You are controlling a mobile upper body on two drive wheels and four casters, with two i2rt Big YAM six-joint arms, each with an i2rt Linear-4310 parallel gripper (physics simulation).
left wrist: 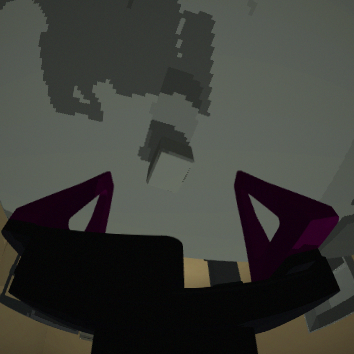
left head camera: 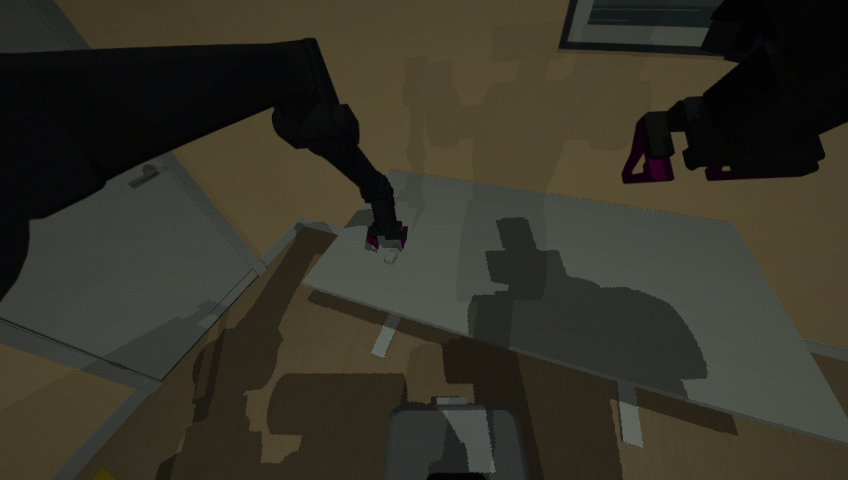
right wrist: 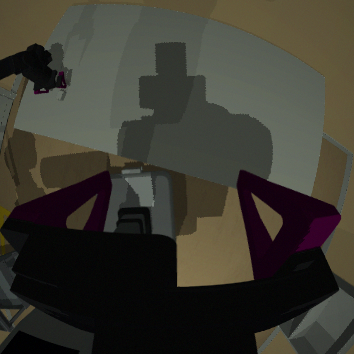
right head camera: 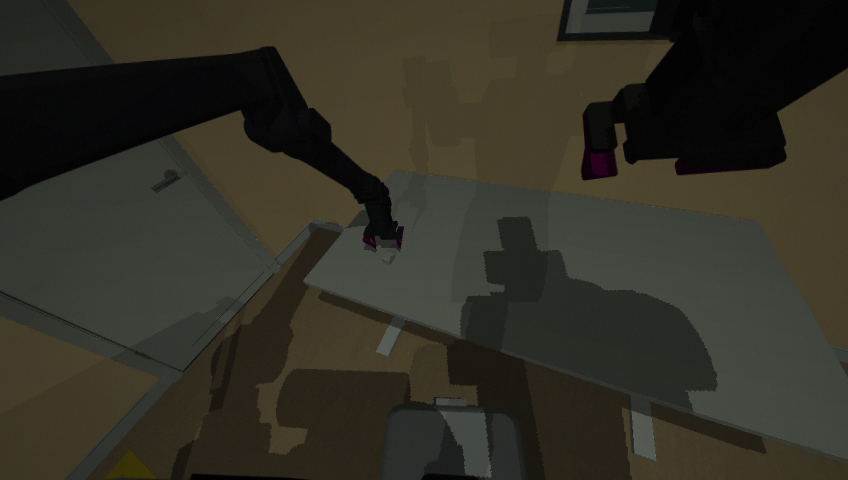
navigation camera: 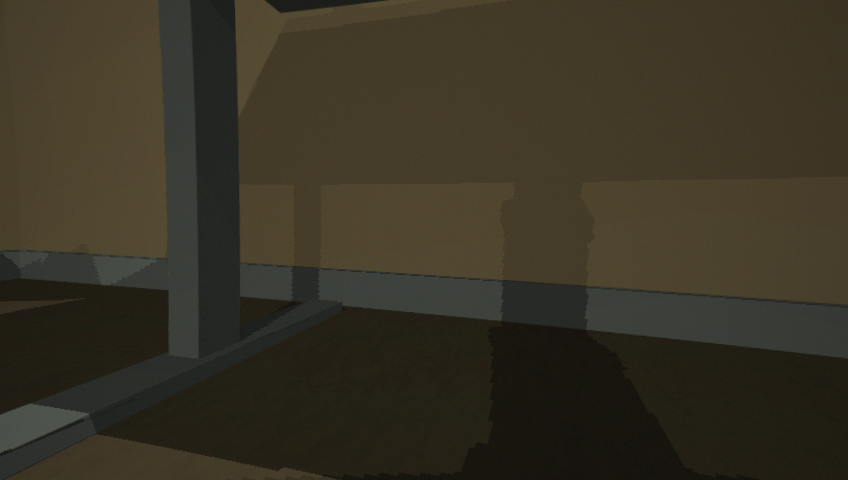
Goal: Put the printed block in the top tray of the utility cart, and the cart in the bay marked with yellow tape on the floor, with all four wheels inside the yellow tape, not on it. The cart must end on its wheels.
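The printed block (left head camera: 390, 258) (right head camera: 387, 256) (left wrist: 167, 172) is a small pale cube on the grey-white table (left head camera: 642, 249) (right head camera: 654, 249) (left wrist: 280, 100) (right wrist: 280, 75), near its left end in the head views. My left gripper (left head camera: 387, 242) (right head camera: 384, 241) (left wrist: 173, 178) (right wrist: 56, 88) is open and empty above the table; in the left wrist view the block appears between its spread fingertips. Its height over the block is hard to tell. My right gripper (left head camera: 690, 173) (right head camera: 647, 170) (right wrist: 173, 177) is open and empty, high up and away from the block. I cannot identify the utility cart or the complete taped bay.
A yellow patch (left head camera: 104, 474) (right head camera: 130, 466) (right wrist: 3, 230) shows at the lower left; I cannot tell whether it is tape. A door (left head camera: 119, 255) (right head camera: 130, 255) stands at the left. A grey rounded housing (left head camera: 407, 446) (right head camera: 404, 446) is below the table's front edge. A table leg (navigation camera: 181, 178) rises in the navigation view.
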